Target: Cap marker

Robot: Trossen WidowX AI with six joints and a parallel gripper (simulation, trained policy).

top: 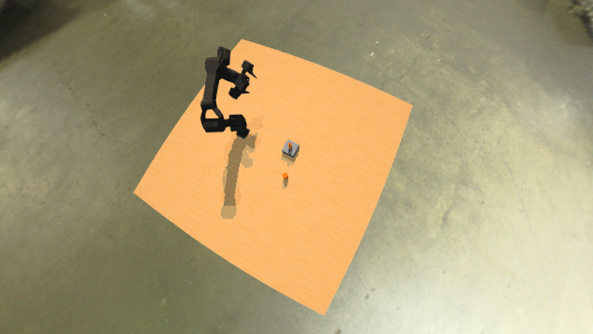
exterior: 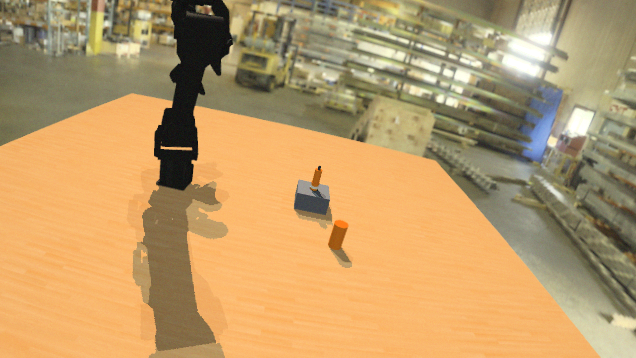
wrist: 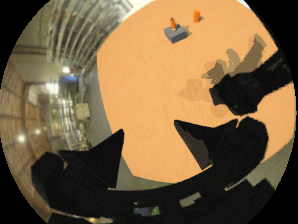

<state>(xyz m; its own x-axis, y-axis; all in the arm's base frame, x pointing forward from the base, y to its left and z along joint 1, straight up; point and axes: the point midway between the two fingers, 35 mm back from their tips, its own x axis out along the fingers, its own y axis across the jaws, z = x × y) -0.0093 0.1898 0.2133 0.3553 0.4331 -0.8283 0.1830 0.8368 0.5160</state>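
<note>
The orange cap lies 35 cm ahead of my gripper tip, 32 cm to the right of it and 16 cm below it. The rest, counted from my gripper tip: orange marker: 30 cm ahead, 17 cm to the right, 11 cm below; then grey holder block: 30 cm ahead, 17 cm to the right, 17 cm below.
</note>
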